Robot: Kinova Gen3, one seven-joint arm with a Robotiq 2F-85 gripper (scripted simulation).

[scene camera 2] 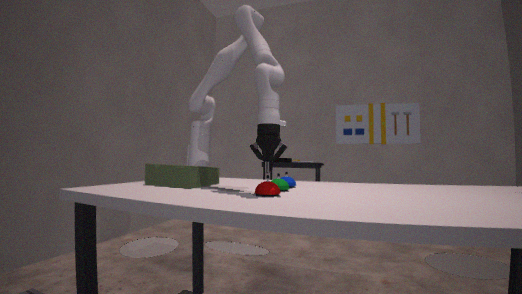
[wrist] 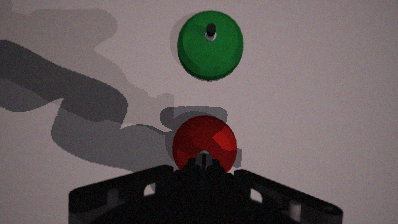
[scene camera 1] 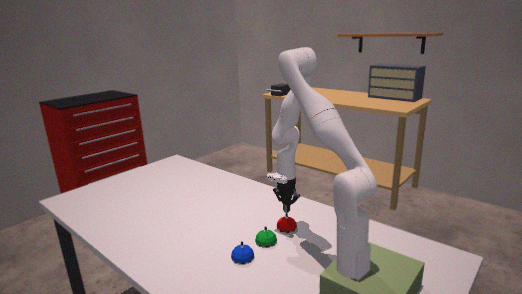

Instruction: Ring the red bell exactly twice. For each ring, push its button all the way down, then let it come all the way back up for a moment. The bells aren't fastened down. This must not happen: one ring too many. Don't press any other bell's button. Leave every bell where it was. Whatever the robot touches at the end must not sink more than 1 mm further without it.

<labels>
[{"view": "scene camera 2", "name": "my gripper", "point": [267, 173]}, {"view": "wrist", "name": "my gripper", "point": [203, 163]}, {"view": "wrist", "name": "red bell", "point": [202, 134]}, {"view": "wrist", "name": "green bell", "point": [208, 52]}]
</labels>
